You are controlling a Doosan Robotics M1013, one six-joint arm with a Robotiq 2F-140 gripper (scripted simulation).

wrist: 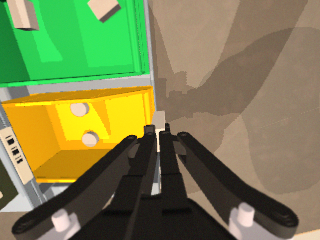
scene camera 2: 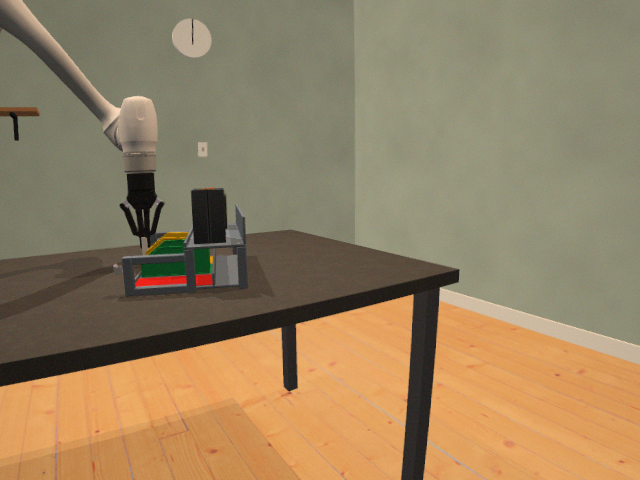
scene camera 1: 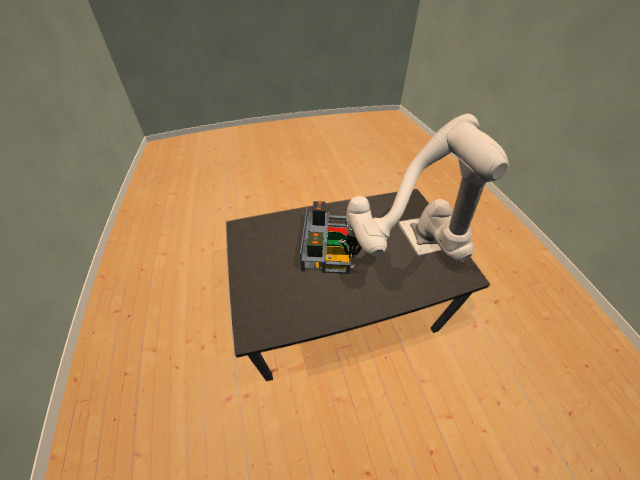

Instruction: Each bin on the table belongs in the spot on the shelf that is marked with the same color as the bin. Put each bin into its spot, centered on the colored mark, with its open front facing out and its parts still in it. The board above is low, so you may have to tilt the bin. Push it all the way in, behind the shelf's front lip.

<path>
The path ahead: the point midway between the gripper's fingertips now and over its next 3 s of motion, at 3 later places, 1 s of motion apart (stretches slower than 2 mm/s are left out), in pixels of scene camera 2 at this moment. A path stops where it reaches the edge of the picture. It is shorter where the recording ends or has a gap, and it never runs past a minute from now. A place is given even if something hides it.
My gripper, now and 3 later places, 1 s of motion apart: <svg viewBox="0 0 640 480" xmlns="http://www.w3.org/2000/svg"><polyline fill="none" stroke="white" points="146,259 149,259 143,253 140,240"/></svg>
</path>
